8 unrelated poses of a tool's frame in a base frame.
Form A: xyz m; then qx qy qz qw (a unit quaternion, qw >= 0).
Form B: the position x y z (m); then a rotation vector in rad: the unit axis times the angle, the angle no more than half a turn. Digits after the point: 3 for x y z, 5 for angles.
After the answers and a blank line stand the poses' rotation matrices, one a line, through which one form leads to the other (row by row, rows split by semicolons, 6 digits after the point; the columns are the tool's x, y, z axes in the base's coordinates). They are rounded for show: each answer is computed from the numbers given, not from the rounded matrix.
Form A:
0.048 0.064 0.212 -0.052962 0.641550 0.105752 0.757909
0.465 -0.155 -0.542 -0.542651 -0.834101 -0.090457 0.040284
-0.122 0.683 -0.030 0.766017 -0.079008 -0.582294 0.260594
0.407 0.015 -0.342 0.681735 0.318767 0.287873 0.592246
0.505 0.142 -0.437 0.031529 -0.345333 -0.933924 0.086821
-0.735 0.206 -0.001 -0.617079 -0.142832 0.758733 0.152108
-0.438 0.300 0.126 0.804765 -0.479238 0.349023 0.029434
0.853 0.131 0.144 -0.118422 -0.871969 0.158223 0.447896
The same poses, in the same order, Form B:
0.048 0.064 0.212 -0.11540 1.39783 0.23042
0.465 -0.155 -0.542 -1.66241 -2.55526 -0.27711
-0.122 0.683 -0.030 2.07428 -0.21394 -1.57678
0.407 0.015 -0.342 1.58547 0.74134 0.66949
0.505 0.142 -0.437 0.09392 -1.02874 -2.78214
-0.735 0.206 -0.001 -1.77076 -0.40987 2.17725
-0.438 0.300 0.126 2.48194 -1.47800 1.07641
0.853 0.131 0.144 -0.29308 -2.15804 0.39159

0.154461 -0.228256 0.961270; 0.092345 0.972023 0.215971; -0.983674 0.055410 0.171218
-0.407814 0.912540 0.030971; 0.897964 0.394695 0.194621; 0.165375 0.107180 -0.980389
0.309383 0.182442 -0.933272; -0.424528 -0.851697 -0.307227; -0.850916 0.491251 -0.186049
0.631034 0.093646 0.770082; 0.775612 -0.095266 -0.623980; 0.014929 0.991037 -0.132749
-0.982936 0.140392 -0.118856; -0.183944 -0.746415 0.639554; 0.001073 0.650504 0.759502
-0.192153 -0.054541 -0.979848; 0.407096 -0.912924 -0.029017; -0.892945 -0.404468 0.197625
0.297027 -0.791895 0.533552; -0.750802 -0.538929 -0.381905; 0.589975 -0.287155 -0.754633
-0.570730 0.064786 -0.818578; 0.348256 0.921883 -0.169850; 0.743629 -0.382013 -0.548709

